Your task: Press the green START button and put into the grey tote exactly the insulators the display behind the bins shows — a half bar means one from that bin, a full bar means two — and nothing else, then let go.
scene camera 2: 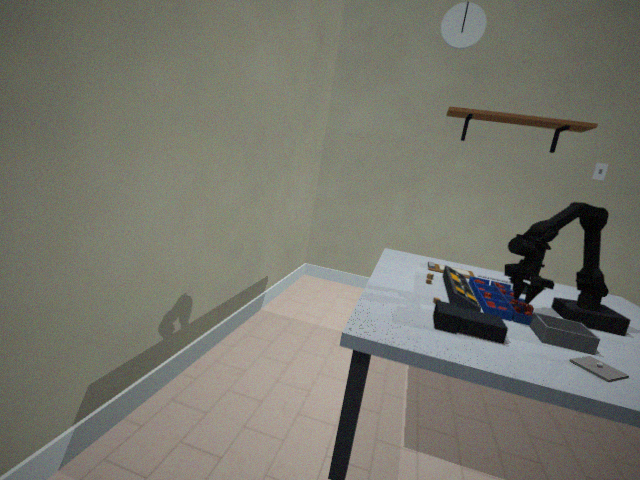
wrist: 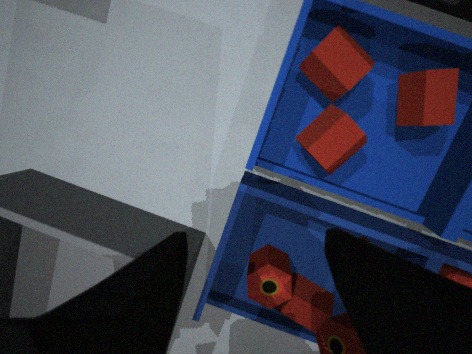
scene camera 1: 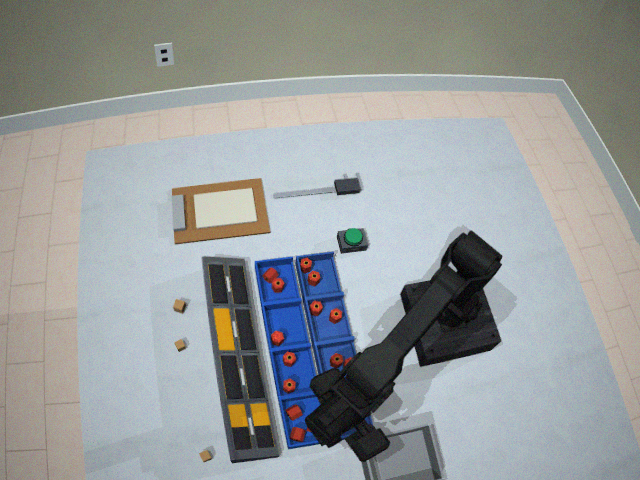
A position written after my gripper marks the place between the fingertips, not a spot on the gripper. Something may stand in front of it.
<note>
I see my gripper (scene camera 1: 341, 428) and a grey tote (wrist: 67, 238).
My gripper also shows in scene camera 2 (scene camera 2: 520, 301) and in the wrist view (wrist: 256, 241).
</note>
